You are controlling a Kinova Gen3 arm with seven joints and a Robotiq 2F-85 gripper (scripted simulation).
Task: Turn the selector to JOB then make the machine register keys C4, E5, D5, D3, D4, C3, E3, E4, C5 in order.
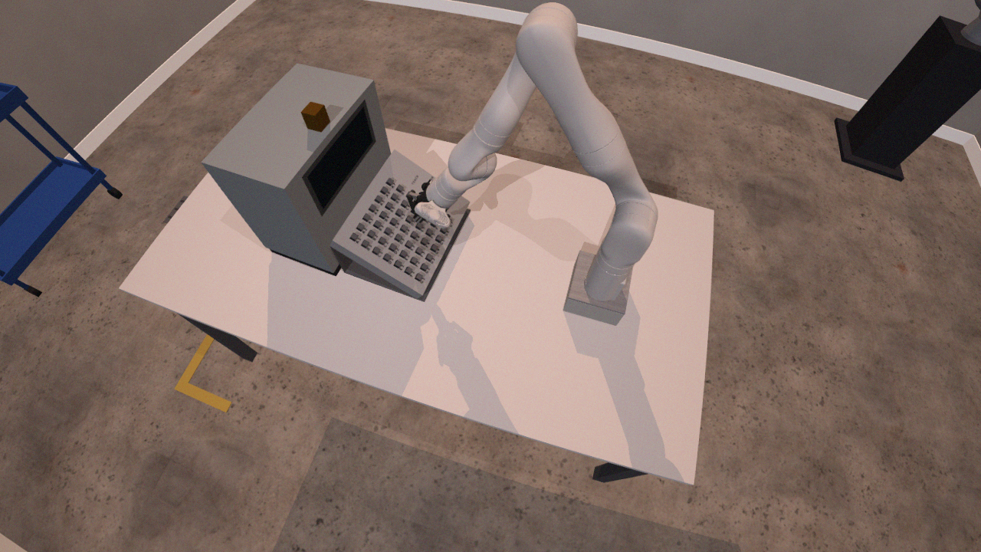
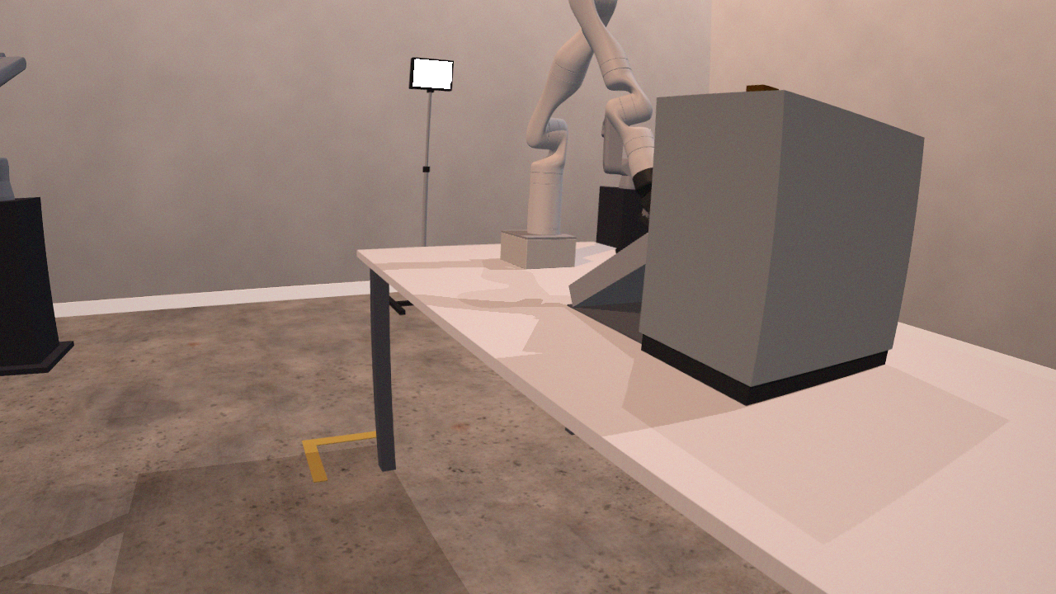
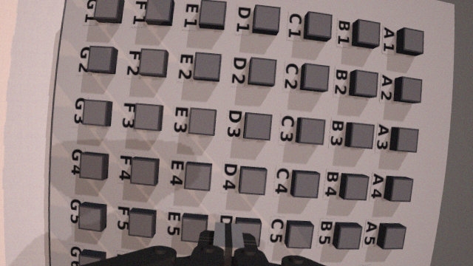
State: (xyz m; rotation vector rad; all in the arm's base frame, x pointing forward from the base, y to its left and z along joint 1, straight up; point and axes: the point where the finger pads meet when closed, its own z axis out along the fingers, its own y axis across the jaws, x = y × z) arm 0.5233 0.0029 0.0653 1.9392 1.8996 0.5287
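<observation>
Right now the key D5 is 40 mm below my hand, 40 mm ahead of it and 10 mm to the right of it. The rest, counted from my hand: key E5: 60 mm below, 10 mm to the right, 10 mm ahead; key: 70 mm ahead, 30 mm to the left, 20 mm below; key C5: 70 mm ahead, 20 mm below, 10 mm to the right.
</observation>
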